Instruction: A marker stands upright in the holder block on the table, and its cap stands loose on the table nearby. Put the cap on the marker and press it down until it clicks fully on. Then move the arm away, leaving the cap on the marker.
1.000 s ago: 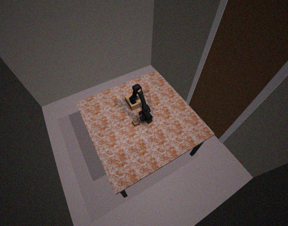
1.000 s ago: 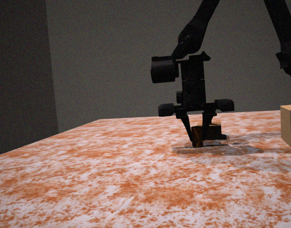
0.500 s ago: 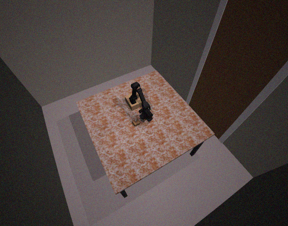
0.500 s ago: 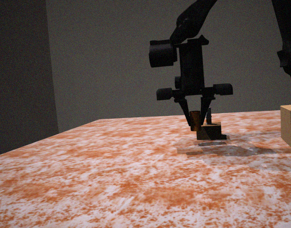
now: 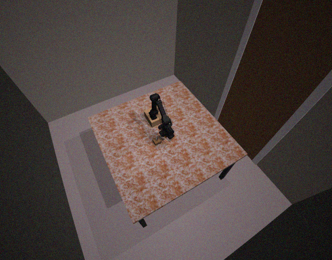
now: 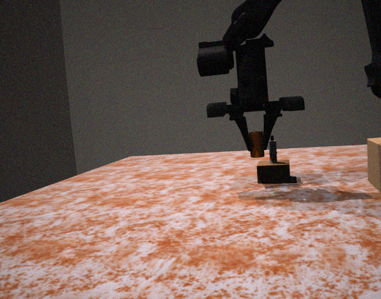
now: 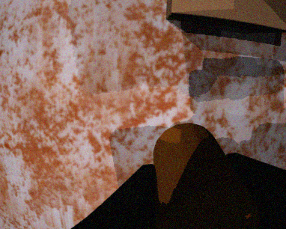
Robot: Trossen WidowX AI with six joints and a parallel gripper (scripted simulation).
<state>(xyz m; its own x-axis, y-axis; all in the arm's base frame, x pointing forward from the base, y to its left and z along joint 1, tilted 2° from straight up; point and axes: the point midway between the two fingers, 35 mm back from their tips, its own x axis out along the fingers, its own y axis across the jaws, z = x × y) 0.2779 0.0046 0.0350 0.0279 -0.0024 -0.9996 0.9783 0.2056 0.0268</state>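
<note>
Now: the tan holder block 100 mm to the right of my gripper tip, 60 mm below it and 20 mm behind it. Also, from my gripper tip: orange cap (10 mm above).
</note>
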